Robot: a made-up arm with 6 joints. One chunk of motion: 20 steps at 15 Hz.
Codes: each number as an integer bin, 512 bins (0 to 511) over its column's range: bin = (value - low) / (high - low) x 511, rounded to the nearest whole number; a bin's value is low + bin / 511 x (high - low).
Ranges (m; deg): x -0.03..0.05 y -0.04..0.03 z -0.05..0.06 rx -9..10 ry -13..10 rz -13..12
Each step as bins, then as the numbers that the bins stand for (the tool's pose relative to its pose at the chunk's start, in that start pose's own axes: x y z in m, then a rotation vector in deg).
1 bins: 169 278 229 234 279 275
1 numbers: -0.0035 -0.0019 -0.0007 -0.30 -0.44 0.45
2 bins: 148 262 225 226 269 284
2 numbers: -0.0068 -0.0041 -0.0016 -0.60 -0.89 0.89
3 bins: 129 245 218 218 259 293
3 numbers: -0.0098 -0.0064 -0.0031 -0.89 -1.34 1.33
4 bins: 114 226 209 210 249 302
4 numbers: -0.0122 -0.0090 -0.0050 -1.19 -1.79 1.77
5 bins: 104 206 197 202 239 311
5 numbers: -0.0137 -0.0118 -0.0076 -1.49 -2.24 2.22
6 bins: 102 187 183 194 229 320
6 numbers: -0.0140 -0.0144 -0.0106 -1.79 -2.69 2.66
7 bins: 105 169 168 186 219 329
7 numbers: -0.0136 -0.0168 -0.0138 -2.08 -3.14 3.10
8 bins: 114 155 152 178 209 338
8 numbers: -0.0122 -0.0188 -0.0173 -2.38 -3.59 3.54
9 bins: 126 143 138 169 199 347
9 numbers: -0.0103 -0.0204 -0.0203 -2.72 -4.04 3.98
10 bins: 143 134 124 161 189 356
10 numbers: -0.0076 -0.0216 -0.0233 -3.01 -4.49 4.42
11 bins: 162 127 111 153 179 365
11 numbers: -0.0046 -0.0226 -0.0261 -3.31 -4.94 4.86
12 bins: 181 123 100 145 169 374
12 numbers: -0.0017 -0.0232 -0.0285 -3.61 -5.39 5.30
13 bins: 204 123 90 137 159 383
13 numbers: 0.0019 -0.0232 -0.0306 -3.91 -5.84 5.74
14 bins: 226 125 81 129 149 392
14 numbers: 0.0054 -0.0229 -0.0326 -4.20 -6.29 6.18
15 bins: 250 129 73 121 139 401
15 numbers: 0.0091 -0.0223 -0.0343 -4.50 -6.74 6.62
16 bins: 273 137 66 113 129 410
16 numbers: 0.0127 -0.0212 -0.0358 -4.80 -7.19 7.06
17 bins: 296 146 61 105 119 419
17 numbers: 0.0163 -0.0200 -0.0369 -5.10 -7.64 7.50
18 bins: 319 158 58 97 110 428
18 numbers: 0.0199 -0.0184 -0.0375 -5.39 -8.05 7.94
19 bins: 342 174 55 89 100 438
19 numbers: 0.0235 -0.0162 -0.0382 -5.69 -8.50 8.43
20 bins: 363 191 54 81 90 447
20 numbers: 0.0268 -0.0138 -0.0384 -5.99 -8.95 8.87
